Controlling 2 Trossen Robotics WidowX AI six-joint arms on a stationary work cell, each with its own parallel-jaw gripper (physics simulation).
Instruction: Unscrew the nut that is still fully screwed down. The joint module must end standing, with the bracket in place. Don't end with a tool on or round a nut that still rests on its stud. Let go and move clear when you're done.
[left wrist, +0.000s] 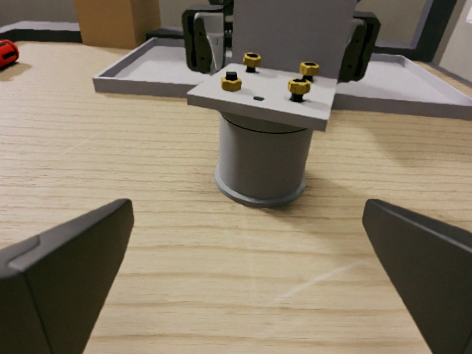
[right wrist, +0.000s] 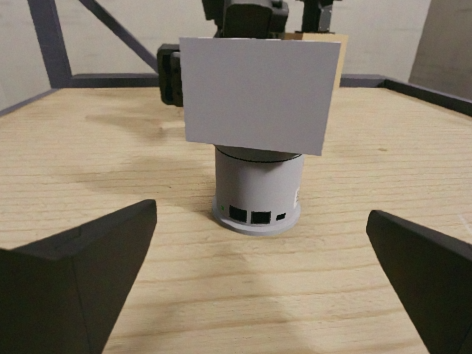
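The grey joint module (left wrist: 264, 157) (right wrist: 257, 182) stands upright on the table. The L-shaped bracket (left wrist: 272, 111) (right wrist: 260, 95) is on its top, one plate flat, the other upright. Four brass nuts are on black studs. The front left nut (left wrist: 231, 84) sits low, its stud sticking out above. The front right nut (left wrist: 299, 87), back left nut (left wrist: 252, 60) and back right nut (left wrist: 309, 69) sit raised, with stud showing below. No tool is on them. My left gripper (left wrist: 250, 210) is open and empty, facing the module. My right gripper (right wrist: 263, 215) is open and empty on the upright plate's side, apart from the module.
A shallow grey tray (left wrist: 145, 89) lies behind the module in the left wrist view. A red tool handle (left wrist: 7, 54) shows at the far left edge. A brown box (left wrist: 117, 22) stands at the back left. The left arm is partly hidden behind the bracket in the right wrist view.
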